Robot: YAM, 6 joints.
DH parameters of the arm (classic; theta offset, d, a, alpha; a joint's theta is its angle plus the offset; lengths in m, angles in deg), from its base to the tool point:
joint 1: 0 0.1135 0.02 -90
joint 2: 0 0 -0.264 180
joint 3: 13.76 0 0.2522 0
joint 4: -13.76 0 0.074 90
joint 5: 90 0 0 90
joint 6: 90 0.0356 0 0
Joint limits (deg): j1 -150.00..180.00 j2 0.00..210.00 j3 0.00..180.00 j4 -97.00..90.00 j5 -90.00..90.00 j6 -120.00..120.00
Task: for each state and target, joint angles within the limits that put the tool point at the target. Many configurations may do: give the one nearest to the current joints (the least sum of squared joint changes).
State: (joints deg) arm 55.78 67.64 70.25 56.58 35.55 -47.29
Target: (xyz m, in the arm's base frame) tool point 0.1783 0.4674 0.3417
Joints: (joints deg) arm 71.05 120.73 97.51 47.15 28.27 -47.29
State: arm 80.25 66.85 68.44 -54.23 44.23 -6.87
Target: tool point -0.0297 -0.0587 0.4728
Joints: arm 46.90 23.42 87.07 -59.13 31.17 -6.87
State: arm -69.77 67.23 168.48 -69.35 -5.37 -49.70
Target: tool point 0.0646 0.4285 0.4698
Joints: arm -97.96 35.55 180.00 -52.18 -7.44 -49.70
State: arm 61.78 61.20 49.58 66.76 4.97 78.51
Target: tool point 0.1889 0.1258 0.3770
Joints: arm 35.12 62.30 38.67 65.62 9.31 78.51
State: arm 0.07 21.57 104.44 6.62 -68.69 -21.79
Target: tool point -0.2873 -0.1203 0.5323
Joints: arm 28.73 19.56 110.94 8.50 -66.38 -21.79
